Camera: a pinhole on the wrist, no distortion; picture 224 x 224 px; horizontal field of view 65.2 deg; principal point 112.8 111.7 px. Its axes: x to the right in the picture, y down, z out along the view. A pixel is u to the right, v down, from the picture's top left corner.
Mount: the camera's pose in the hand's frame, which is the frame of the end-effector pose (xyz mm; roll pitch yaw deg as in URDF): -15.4 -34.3 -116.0 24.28 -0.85 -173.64
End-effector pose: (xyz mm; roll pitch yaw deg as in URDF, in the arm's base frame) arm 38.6 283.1 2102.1 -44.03 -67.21 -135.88
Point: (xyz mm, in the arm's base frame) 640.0 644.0 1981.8
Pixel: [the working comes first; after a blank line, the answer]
In the camera's frame: 395.8 459.0 495.4

outside the picture
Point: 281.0 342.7 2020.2
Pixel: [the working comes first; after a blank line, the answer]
In the camera's frame: 146.5 109.7 303.2

197.4 175.1
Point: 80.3 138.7 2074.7
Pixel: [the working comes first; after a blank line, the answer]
In the camera's frame: -35.3 -99.9 214.4

84.0 30.1
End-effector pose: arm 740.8 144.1 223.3 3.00 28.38 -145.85
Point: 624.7 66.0 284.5
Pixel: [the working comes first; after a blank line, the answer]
In the camera's frame: -109.7 72.6 228.2

28.6 167.4
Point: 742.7 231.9 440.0
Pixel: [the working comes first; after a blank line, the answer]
In the camera's frame: 138.9 129.2 253.2

208.9 201.1
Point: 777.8 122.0 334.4
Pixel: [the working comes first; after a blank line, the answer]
In the camera's frame: 47.5 7.1 218.6

150.8 117.4
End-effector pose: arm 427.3 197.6 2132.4 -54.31 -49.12 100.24
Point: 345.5 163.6 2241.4
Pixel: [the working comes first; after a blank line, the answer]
In the camera's frame: -83.1 92.5 218.8

46.3 185.7
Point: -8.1 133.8 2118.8
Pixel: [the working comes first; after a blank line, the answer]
In the camera's frame: -41.8 -86.7 546.2

99.4 83.9
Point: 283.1 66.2 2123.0
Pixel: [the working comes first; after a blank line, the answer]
In the camera's frame: 55.5 48.6 297.9

145.4 140.3
